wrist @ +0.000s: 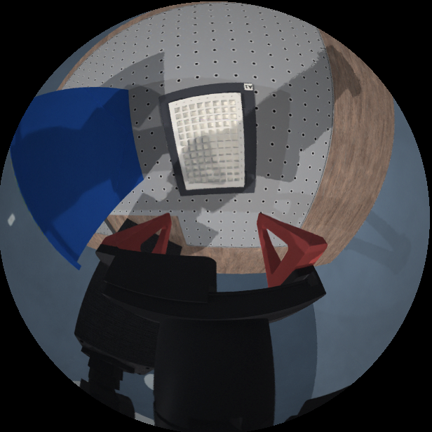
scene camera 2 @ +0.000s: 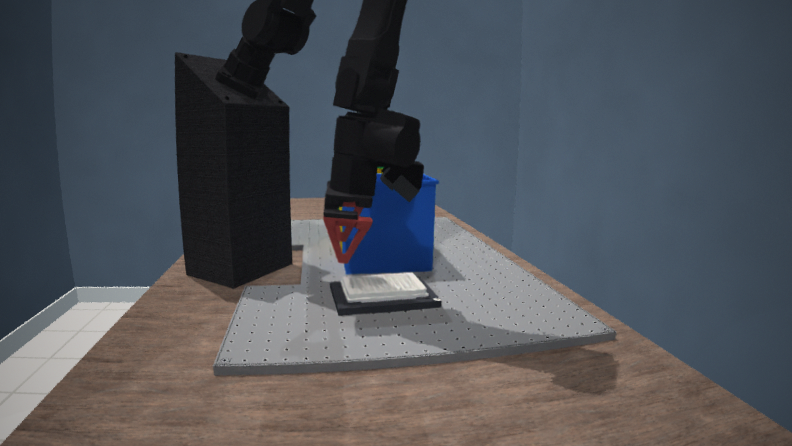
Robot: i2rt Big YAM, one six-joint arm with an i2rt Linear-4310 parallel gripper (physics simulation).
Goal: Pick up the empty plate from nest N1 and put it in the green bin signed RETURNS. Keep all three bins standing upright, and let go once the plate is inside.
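Seen in the pictures: gripper, fingertip midpoint: point(scene camera 2: 342, 251); arm's base, link origin: point(scene camera 2: 240, 80).
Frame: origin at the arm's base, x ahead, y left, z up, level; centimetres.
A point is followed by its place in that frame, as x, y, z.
The white gridded empty plate point(scene camera 2: 386, 286) @(21.7, -27.7, -34.9) point(wrist: 210, 142) lies flat in the dark nest point(scene camera 2: 382, 308) @(19.4, -32.5, -36.5) point(wrist: 250, 135), which has a small white tag at one corner. My gripper point(scene camera 2: 344, 252) @(14.8, -26.3, -28.8) point(wrist: 213, 217) is open and empty, its red fingers pointing down. It hangs above the plate's level, apart from it, close to the blue bin in the scene view. The green bin point(scene camera 2: 380, 167) @(37.2, 22.1, -20.1) shows as a tiny sliver behind the arm; its RETURNS sign is hidden. The wrist view does not show the green bin.
The tall blue bin point(scene camera 2: 401, 232) @(29.0, -15.4, -29.2) point(wrist: 75, 145) stands upright right beside the nest. Slivers of the yellow bin point(scene camera 2: 341, 228) @(21.9, 3.8, -32.2) show behind my fingers. The grey perforated board point(scene camera 2: 266, 326) @(1.9, -32.6, -37.2) point(wrist: 215, 30) carries the nest. The black arm pedestal point(scene camera 2: 257, 188) @(2.9, -7.1, -20.9) stands at the left.
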